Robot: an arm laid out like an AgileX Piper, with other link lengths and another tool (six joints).
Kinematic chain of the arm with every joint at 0, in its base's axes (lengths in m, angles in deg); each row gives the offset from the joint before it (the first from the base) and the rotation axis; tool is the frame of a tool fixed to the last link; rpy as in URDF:
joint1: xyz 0 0 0.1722 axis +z
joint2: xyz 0 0 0 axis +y
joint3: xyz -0.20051 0 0.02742 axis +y
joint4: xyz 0.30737 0 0.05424 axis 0.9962 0 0.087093
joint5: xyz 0 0 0 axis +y
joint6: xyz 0.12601 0 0.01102 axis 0.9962 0 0.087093
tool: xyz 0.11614 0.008 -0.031 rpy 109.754 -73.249 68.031
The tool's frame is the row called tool.
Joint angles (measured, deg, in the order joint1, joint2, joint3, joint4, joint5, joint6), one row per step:
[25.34 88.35 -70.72 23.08 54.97 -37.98]
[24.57 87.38 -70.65 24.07 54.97 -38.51]
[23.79 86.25 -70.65 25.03 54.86 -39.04]
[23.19 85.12 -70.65 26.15 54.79 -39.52]
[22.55 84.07 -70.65 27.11 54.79 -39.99]
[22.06 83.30 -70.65 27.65 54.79 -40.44]
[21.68 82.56 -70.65 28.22 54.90 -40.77]
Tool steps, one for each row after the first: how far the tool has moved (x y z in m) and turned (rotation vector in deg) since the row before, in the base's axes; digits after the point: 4 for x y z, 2 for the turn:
[0.0027 -0.0010 0.0073 1.14 -0.66 -0.53]
[0.0036 -0.0009 0.0090 1.23 -1.00 -0.56]
[0.0024 0.0005 0.0092 1.36 -0.90 -0.43]
[0.0023 -0.0005 0.0085 1.15 -0.84 -0.41]
[0.0019 -0.0011 0.0060 0.66 -0.75 -0.21]
[0.0008 -0.0005 0.0058 0.67 -0.56 -0.14]

